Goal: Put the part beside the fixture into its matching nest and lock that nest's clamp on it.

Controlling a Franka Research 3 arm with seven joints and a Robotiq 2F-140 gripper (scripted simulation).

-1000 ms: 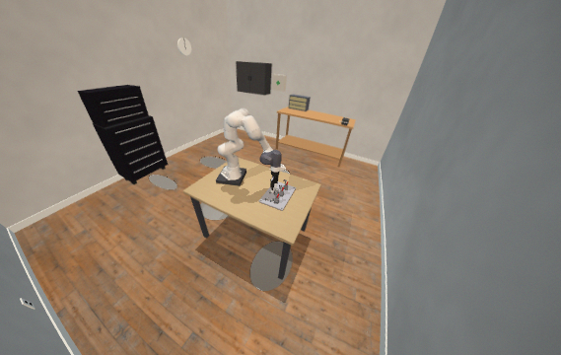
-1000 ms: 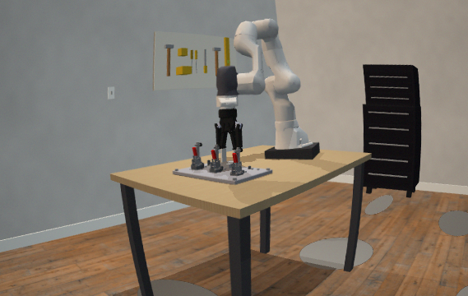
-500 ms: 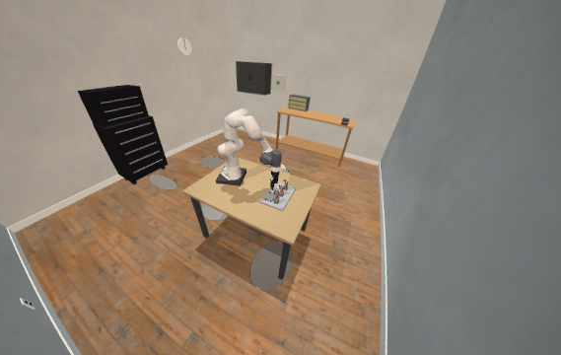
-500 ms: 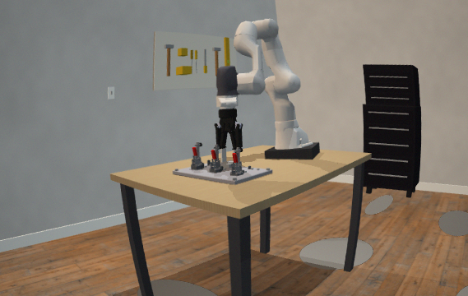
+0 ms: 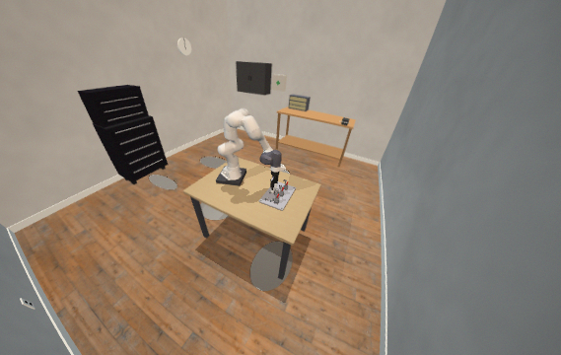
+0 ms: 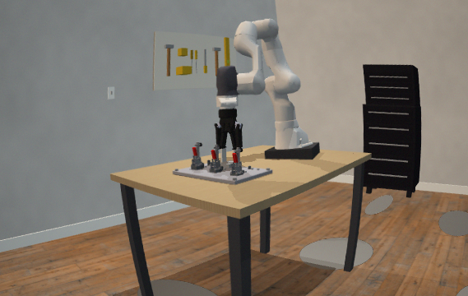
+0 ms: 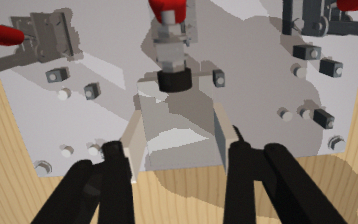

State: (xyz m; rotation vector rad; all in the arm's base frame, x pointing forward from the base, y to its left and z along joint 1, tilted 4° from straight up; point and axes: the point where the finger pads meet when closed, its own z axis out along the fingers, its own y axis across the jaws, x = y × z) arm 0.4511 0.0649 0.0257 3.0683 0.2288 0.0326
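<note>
The grey part is 30 mm below my hand. Round my hand: grey fixture plate: 50 mm below, 50 mm ahead; then clamp: 100 mm to the right, 100 mm ahead.
</note>
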